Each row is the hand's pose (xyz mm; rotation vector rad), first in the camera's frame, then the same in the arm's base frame.
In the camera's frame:
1: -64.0 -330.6 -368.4 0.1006 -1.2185 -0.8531
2: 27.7 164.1 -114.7 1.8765 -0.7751 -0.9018
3: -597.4 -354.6 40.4 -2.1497 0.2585 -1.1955
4: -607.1 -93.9 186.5 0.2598 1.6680 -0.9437
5: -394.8 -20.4 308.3 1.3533 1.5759 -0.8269
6: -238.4 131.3 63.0 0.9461 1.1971 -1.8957
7: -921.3 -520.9 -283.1 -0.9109 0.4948 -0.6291
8: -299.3 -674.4 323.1 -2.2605 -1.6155 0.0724
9: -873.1 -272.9 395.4 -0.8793 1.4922 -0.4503
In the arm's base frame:
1: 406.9 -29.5 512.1 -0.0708 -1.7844 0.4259
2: 153.8 375.2 212.6 1.2887 -0.6015 0.3578
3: -222.3 -183.9 692.0 -2.2227 -1.4037 -1.4912
4: -404.1 -5.0 535.9 -0.6518 0.6313 -0.9388
5: -358.8 246.2 547.5 0.2358 0.9105 -0.6115
6: -136.7 274.8 307.7 0.3334 0.1663 -1.2982
7: -185.1 -668.1 654.3 -1.6646 -0.6238 -0.4089
8: -102.3 69.6 1130.6 1.4110 1.9187 -0.3999
9: -670.1 -143.9 773.4 -1.7909 0.4002 -0.8062

